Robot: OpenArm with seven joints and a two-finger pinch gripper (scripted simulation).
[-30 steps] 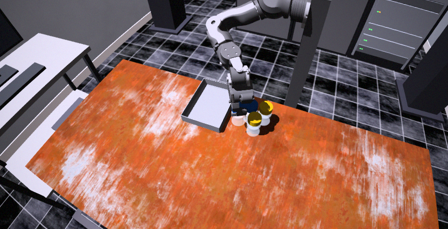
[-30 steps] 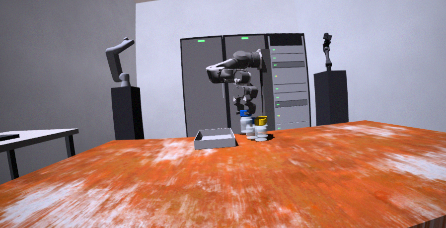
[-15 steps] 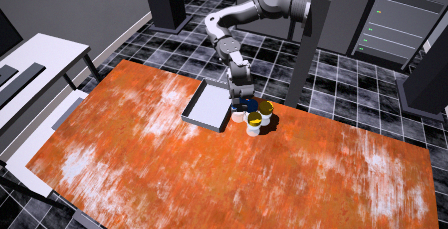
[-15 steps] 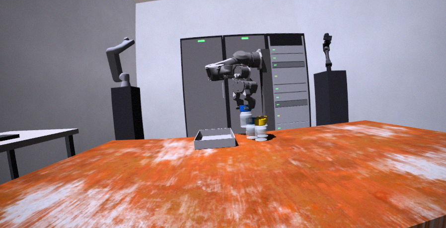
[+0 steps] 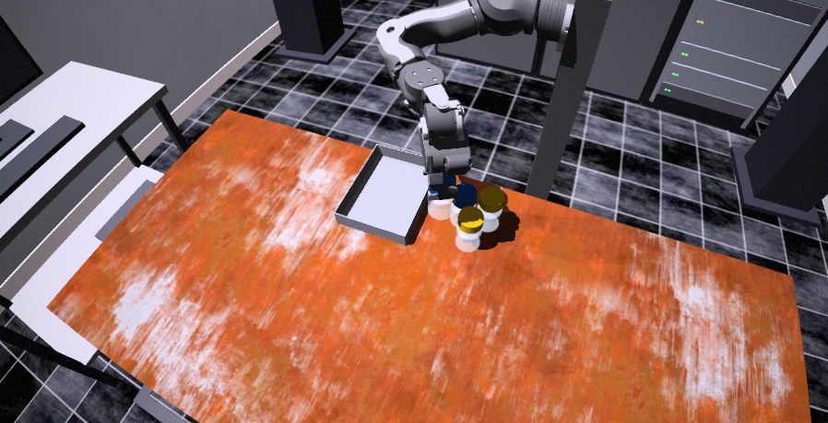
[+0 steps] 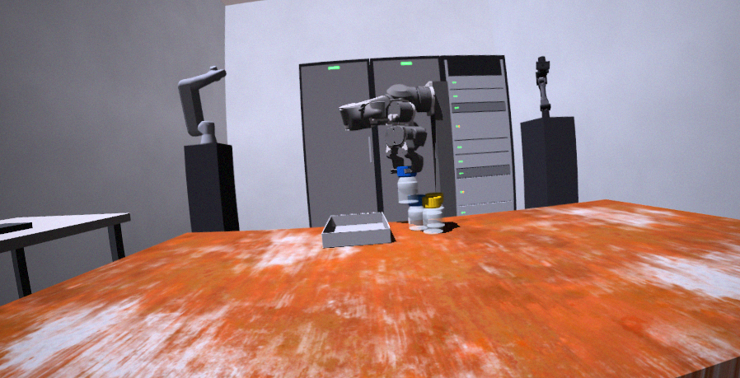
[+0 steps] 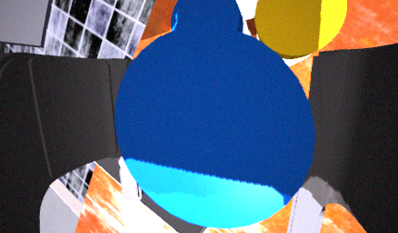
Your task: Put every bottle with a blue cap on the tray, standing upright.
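My hand is 70 mm past the grey tray, 150 mm to the left of it and 170 mm above it.
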